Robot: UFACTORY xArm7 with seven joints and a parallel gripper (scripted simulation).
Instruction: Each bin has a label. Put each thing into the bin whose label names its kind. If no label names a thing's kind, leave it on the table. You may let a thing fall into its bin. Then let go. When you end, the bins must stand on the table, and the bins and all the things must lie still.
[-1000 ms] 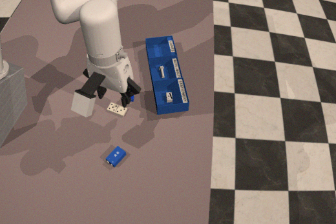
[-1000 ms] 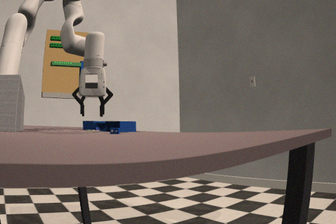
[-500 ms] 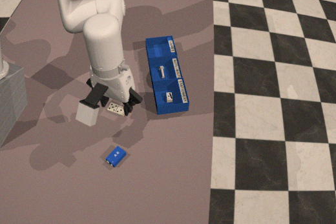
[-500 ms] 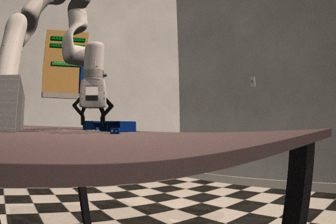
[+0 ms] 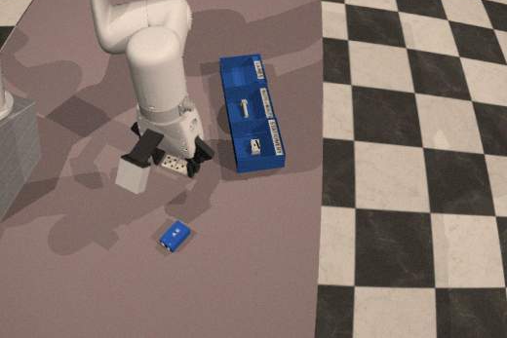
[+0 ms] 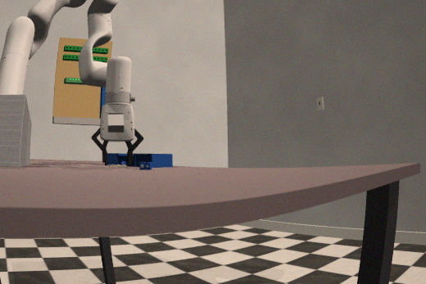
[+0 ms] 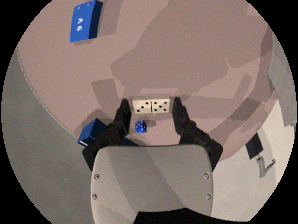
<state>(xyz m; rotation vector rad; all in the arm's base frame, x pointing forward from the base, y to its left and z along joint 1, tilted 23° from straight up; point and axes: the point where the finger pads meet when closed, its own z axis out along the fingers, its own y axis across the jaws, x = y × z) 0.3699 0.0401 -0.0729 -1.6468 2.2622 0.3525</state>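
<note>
The blue die lies 40 mm to the left of my hand, 30 mm ahead of it and 10 mm below it. Also, from my hand: blue battery: 150 mm to the right, 20 mm ahead, 10 mm below; cream domino: 10 mm below; white sharpener: 140 mm ahead, 50 mm to the left.
</note>
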